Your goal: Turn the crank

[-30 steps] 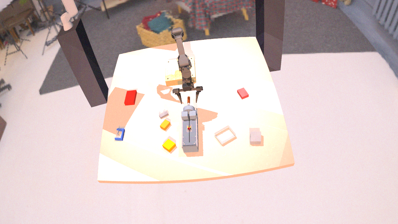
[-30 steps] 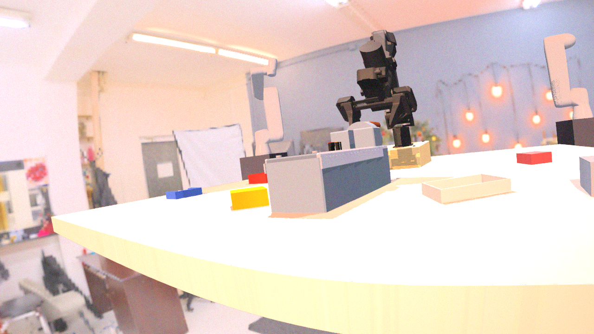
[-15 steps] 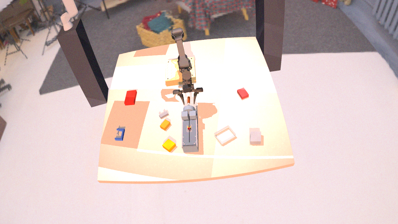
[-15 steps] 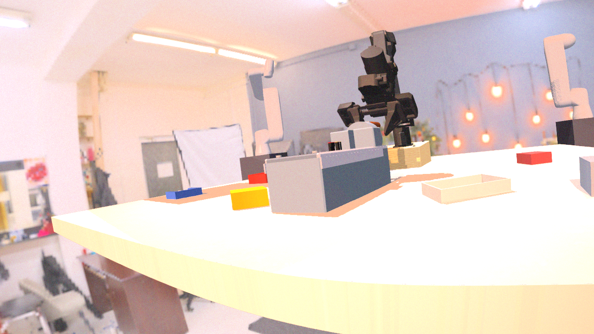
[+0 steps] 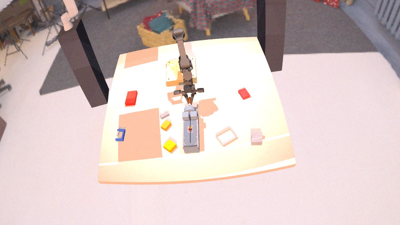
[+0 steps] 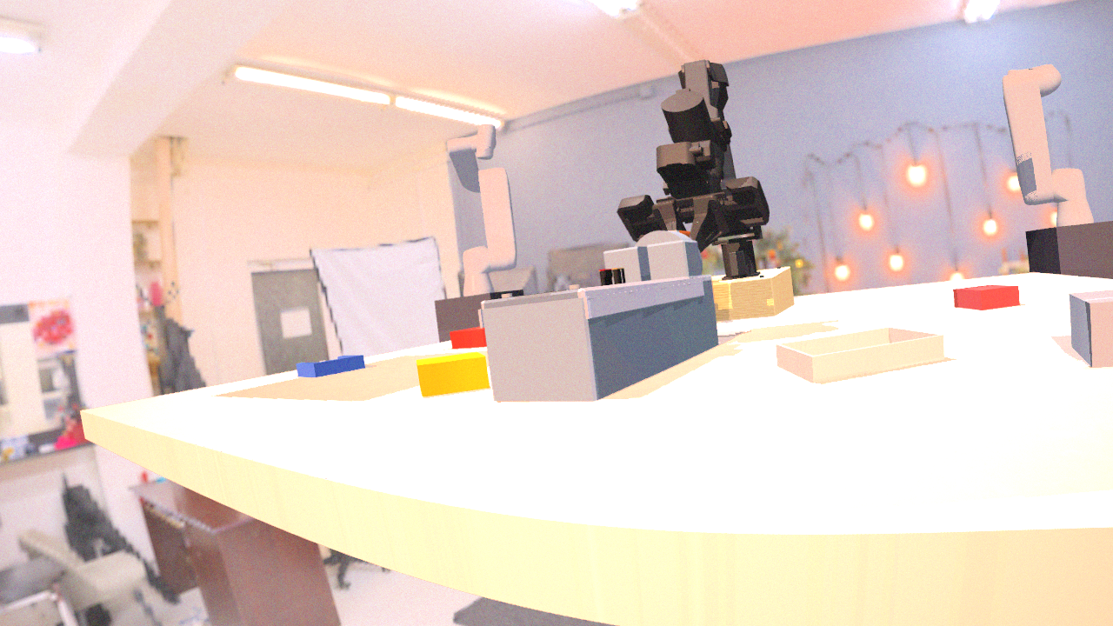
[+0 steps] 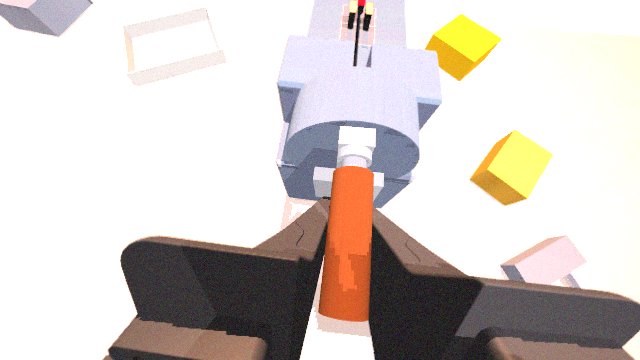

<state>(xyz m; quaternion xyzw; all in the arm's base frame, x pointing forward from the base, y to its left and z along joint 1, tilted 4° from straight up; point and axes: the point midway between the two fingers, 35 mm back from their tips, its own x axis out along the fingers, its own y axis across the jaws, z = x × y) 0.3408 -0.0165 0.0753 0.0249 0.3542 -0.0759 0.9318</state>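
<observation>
The orange crank handle lies 20 mm behind my gripper tip and 20 mm above it. Round my gripper tip: shallow white tray: 230 mm ahead, 180 mm to the left, 90 mm below; then red pointer: 170 mm ahead, 30 mm to the right, 10 mm below; then yellow cube: 220 mm ahead, 170 mm to the right, 80 mm below.
</observation>
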